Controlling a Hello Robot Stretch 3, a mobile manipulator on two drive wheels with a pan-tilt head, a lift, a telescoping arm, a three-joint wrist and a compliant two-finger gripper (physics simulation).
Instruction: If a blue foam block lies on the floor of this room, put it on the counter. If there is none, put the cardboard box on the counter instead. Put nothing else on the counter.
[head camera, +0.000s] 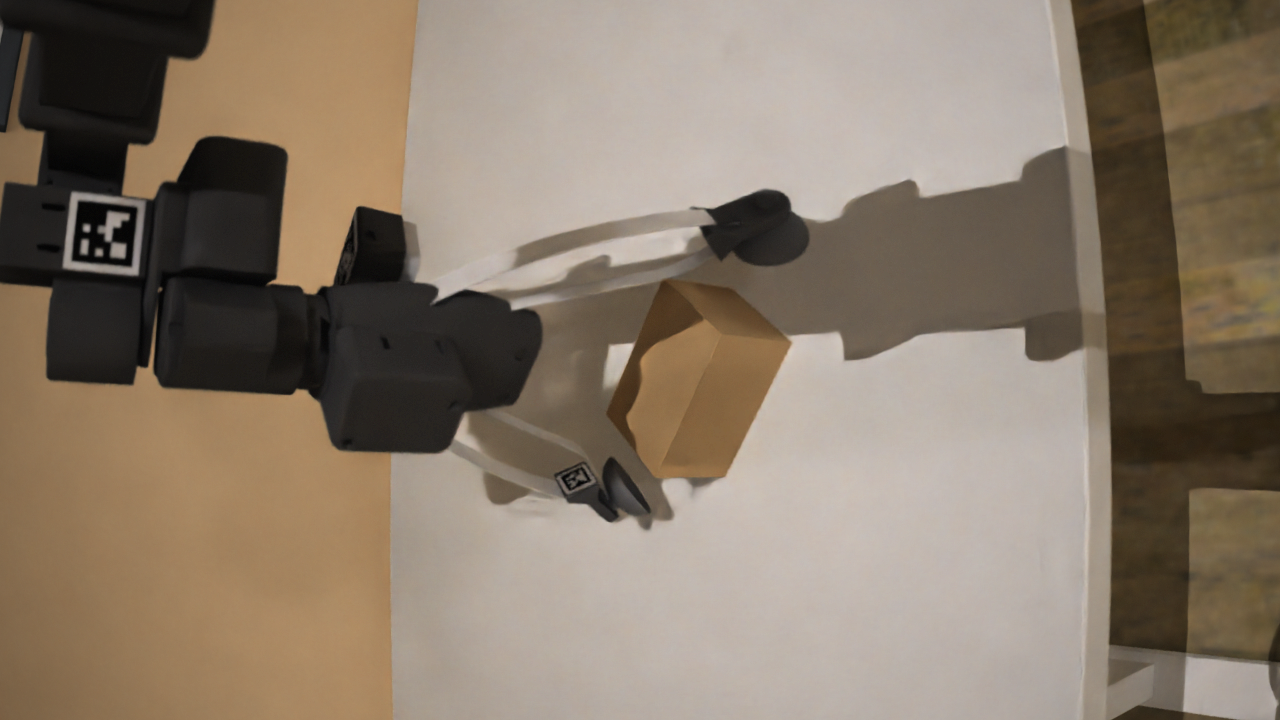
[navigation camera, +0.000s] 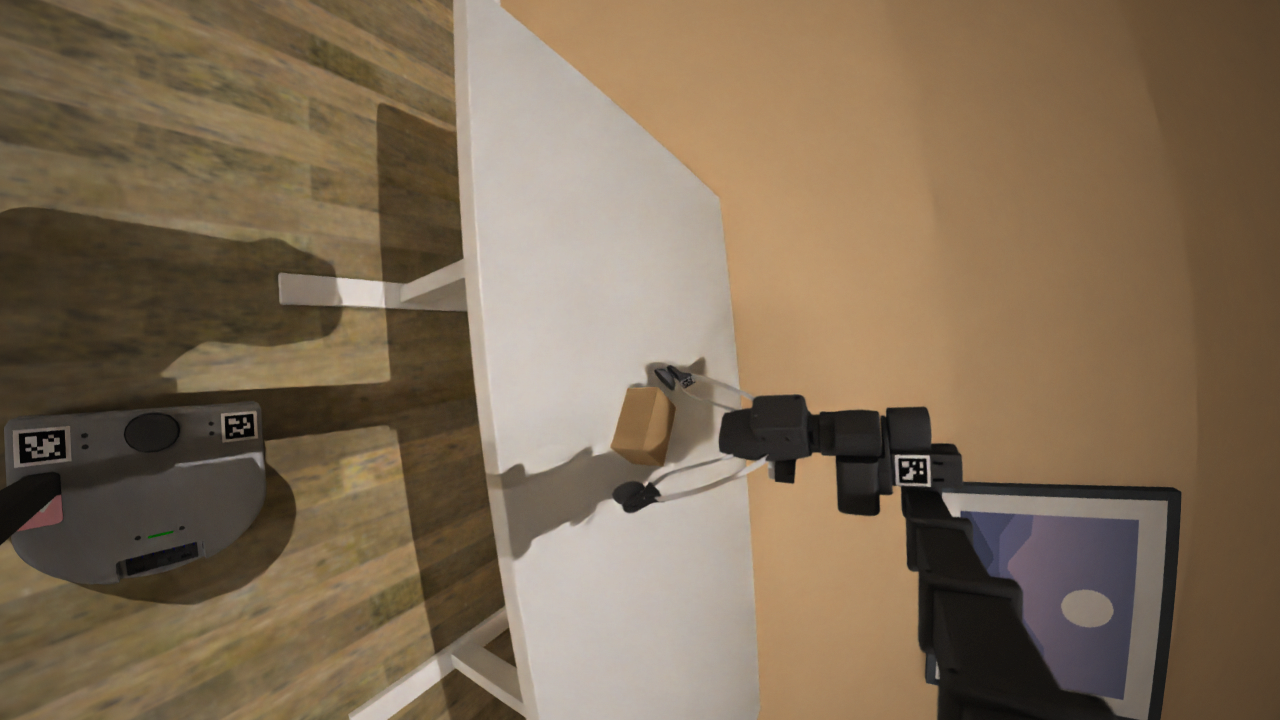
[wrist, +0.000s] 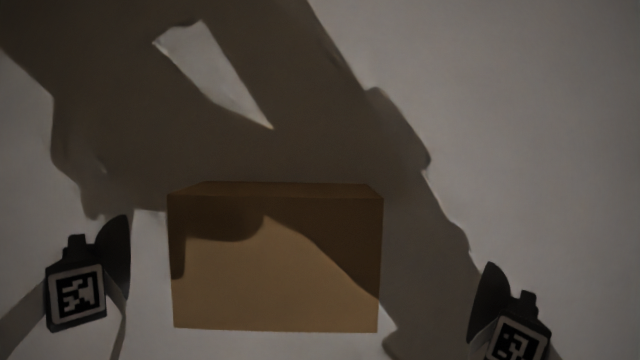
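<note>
A brown cardboard box (head camera: 733, 402) (navigation camera: 644, 425) (wrist: 275, 270) rests on a white table (head camera: 805, 582) (navigation camera: 581, 223) (wrist: 550, 125); whether this table is the counter I cannot tell. My gripper (head camera: 698, 358) (navigation camera: 648, 437) (wrist: 304, 269) is wide open, with its fingertips low over the table on either side of the box. In the wrist view a gap shows between the box and each fingertip, and the gap on the right is wider. The box's long side faces the wrist camera squarely. No blue foam block shows in these views.
An orange-brown wall (head camera: 268, 537) (navigation camera: 895, 223) stands along the far edge of the table. A framed picture (navigation camera: 1029, 573) hangs there, partly behind my arm. My base (navigation camera: 179, 492) stands on the wooden floor at the table's near side, close to a white table leg (navigation camera: 358, 291).
</note>
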